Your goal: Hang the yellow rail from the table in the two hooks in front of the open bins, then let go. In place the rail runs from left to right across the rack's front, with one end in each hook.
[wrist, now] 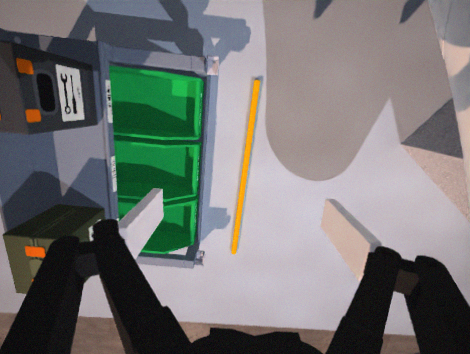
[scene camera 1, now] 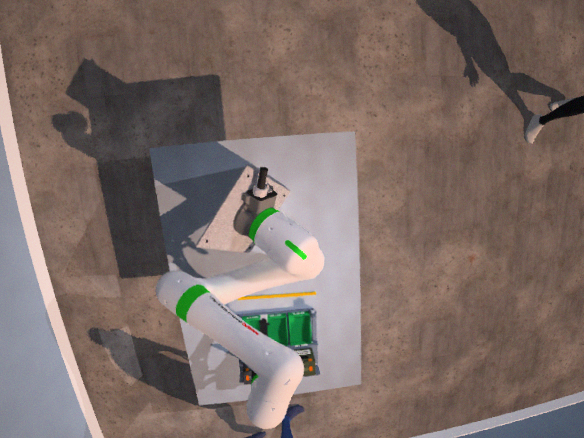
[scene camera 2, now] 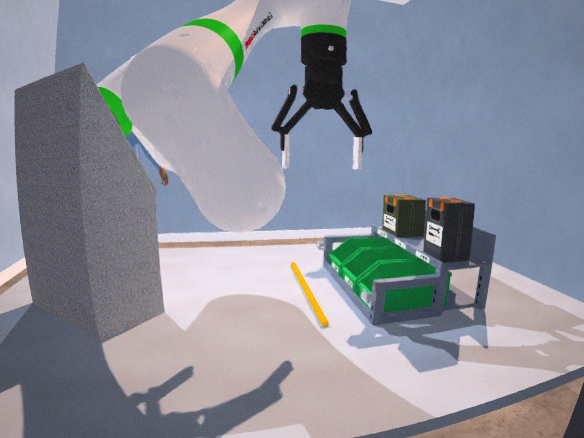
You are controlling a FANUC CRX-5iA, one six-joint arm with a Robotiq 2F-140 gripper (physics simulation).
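Places are measured from the arm's base along level axes (x ahead, y left, z up), in metres.
Where they show: gripper, between the fingertips: [wrist: 243, 207] [scene camera 2: 322, 168]; arm's base, origin of its link: [scene camera 1: 251, 214] [scene camera 2: 81, 139].
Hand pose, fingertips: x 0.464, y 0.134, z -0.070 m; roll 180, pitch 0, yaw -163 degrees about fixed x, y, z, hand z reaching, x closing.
Things, the pixels of their top centre, and the offset from my fingertips. "spot": a spot on its surface instead.
- yellow rail, centre of its top: [wrist: 244, 177] [scene camera 2: 306, 286] [scene camera 1: 277, 296] 0.029 m back, 0.051 m left, 0.264 m down
- hook, a spot on its surface: [scene camera 2: 367, 298] [wrist: 218, 58] spot: 0.087 m ahead, 0.133 m right, 0.216 m down
- olive case, centre of its top: [wrist: 37, 268] [scene camera 2: 404, 196] [scene camera 1: 304, 369] 0.216 m ahead, 0.216 m left, 0.075 m down
- dark grey case, centre of its top: [scene camera 2: 450, 199] [scene camera 1: 253, 377] 0.269 m ahead, 0.009 m right, 0.050 m down
The yellow rail [scene camera 1: 277, 296] [scene camera 2: 309, 294] [wrist: 245, 167] lies flat on the table, in front of the rack [scene camera 2: 378, 307] [wrist: 208, 150] and roughly parallel to its front, apart from it. The hooks stand at the rack's front corners: one hook [scene camera 2: 367, 298] [wrist: 213, 66] at the near end in scene camera 2, the other hook [scene camera 2: 320, 245] [wrist: 200, 257] at the far end. Both are empty. My gripper [scene camera 2: 321, 167] [wrist: 243, 207] is open and empty, high above the table, its fingers on either side of the rail's line in the wrist view. The arm mostly hides it in scene camera 1.
Green open bins [scene camera 1: 301, 327] [scene camera 2: 370, 262] [wrist: 150, 105] sit in the rack. An olive case [scene camera 1: 310, 357] [scene camera 2: 412, 217] [wrist: 60, 220] and a dark grey case [scene camera 2: 457, 230] [wrist: 87, 100] stand on the raised shelf behind. A grey pedestal [scene camera 2: 50, 200] stands across the table. People stand beyond the table.
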